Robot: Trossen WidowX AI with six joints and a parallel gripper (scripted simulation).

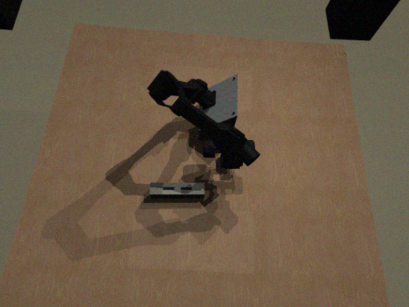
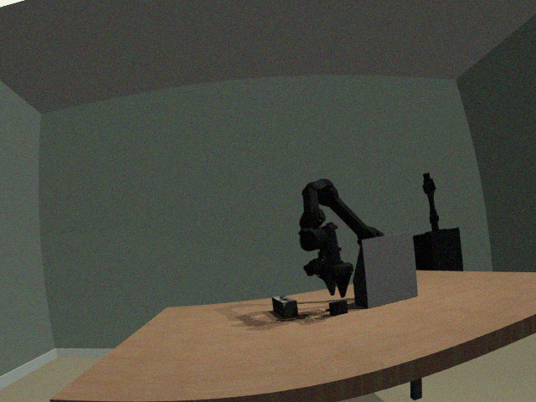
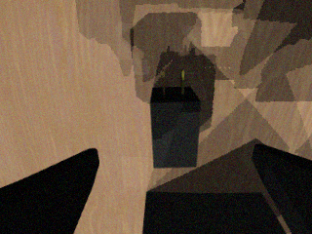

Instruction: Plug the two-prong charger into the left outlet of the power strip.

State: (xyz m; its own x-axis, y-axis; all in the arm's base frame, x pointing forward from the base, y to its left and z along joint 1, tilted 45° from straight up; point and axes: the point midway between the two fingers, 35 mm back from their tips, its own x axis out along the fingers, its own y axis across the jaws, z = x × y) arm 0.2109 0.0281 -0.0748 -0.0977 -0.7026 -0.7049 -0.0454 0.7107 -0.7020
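Right now my gripper tip is 2 cm short of the dark two-prong charger and 4 cm above it.
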